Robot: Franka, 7 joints.
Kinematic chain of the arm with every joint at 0, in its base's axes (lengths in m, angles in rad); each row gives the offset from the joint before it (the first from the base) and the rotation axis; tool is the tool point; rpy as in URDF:
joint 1: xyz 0 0 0.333 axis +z
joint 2: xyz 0 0 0 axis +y
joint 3: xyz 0 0 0.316 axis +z
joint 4: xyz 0.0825 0 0 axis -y
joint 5: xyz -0.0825 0 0.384 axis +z
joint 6: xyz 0 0 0 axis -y
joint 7: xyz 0.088 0 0 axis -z
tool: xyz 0 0 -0.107 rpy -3.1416 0 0
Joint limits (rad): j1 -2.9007..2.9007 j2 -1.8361..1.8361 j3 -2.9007..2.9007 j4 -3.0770..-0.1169 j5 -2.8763..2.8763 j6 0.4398..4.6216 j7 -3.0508..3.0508
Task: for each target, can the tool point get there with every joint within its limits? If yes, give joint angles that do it. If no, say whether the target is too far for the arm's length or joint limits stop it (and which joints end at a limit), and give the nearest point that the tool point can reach.
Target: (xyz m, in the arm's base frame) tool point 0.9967 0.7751 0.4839
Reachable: no: too far | nearest point 0.6724 0.5229 0.4348 | short by 0.414 m
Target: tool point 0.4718 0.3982 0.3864
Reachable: yes | joints -0.0569 0.8297 0.7365 -1.6179 -1.6652 3.9463 -1.9955
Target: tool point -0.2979 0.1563 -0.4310
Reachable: no: joint limits stop it (at a limit: joint 2) | nearest point -0.2922 0.1533 -0.3587 | short by 0.073 m
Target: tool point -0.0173 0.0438 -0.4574
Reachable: no: joint limits stop it (at a limit: joint 2) | nearest point -0.0354 0.0895 -0.3267 | short by 0.140 m
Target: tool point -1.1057 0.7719 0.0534
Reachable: no: too far | nearest point -0.6888 0.4808 0.1588 | short by 0.519 m
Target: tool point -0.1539 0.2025 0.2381
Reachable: yes | joints 0.9758 -1.5118 2.2630 -2.7271 2.4296 3.6597 2.5925
